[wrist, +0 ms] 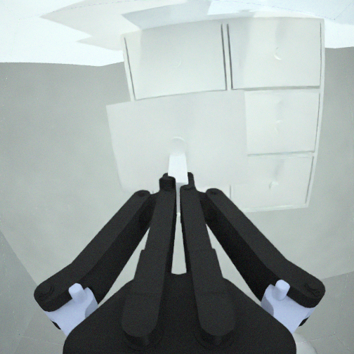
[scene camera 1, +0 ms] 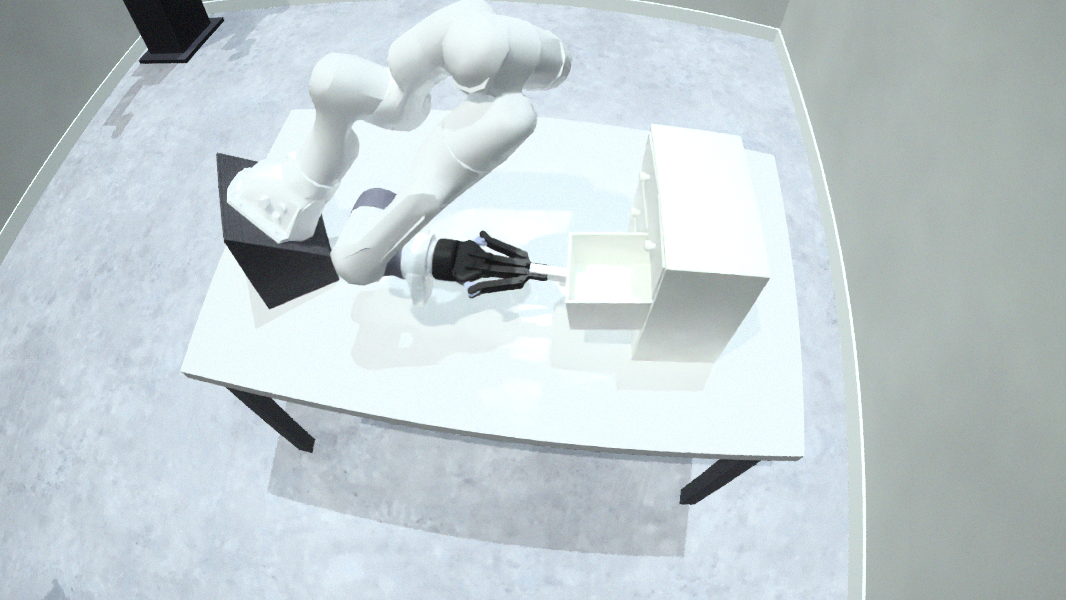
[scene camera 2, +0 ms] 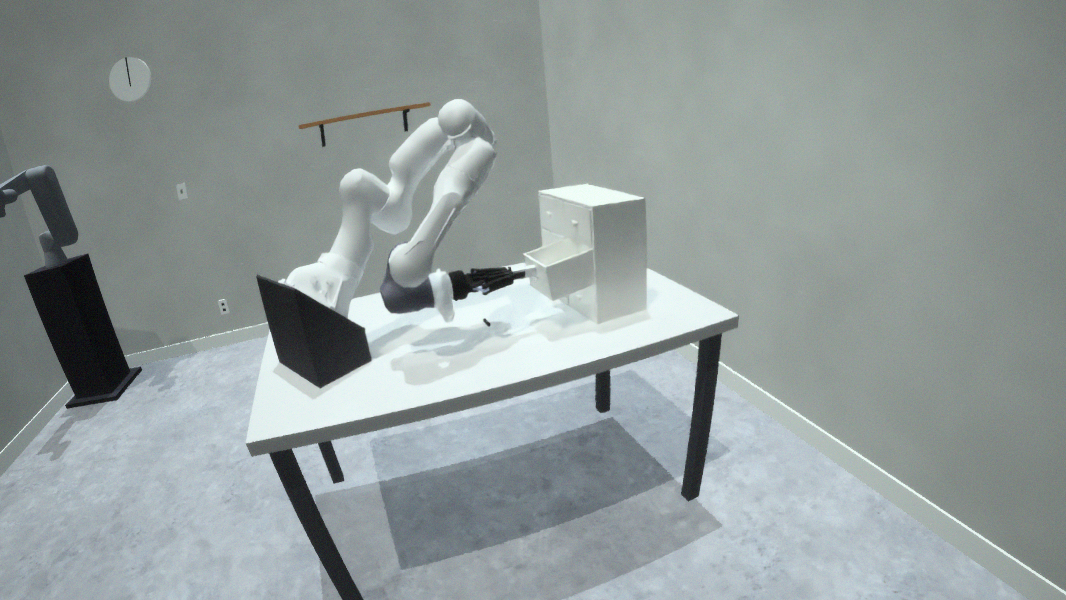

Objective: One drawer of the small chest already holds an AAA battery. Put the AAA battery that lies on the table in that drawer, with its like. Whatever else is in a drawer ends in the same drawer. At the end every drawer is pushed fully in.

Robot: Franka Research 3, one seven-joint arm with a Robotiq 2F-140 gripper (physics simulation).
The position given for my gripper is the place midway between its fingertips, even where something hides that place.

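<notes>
Small white chest (scene camera 1: 716,266), also in scene camera 2 (scene camera 2: 619,246). Drawer (scene camera 2: 567,266), visible. My gripper (scene camera 1: 567,275), also in the wrist view (wrist: 177,164) and scene camera 2 (scene camera 2: 535,270).
</notes>
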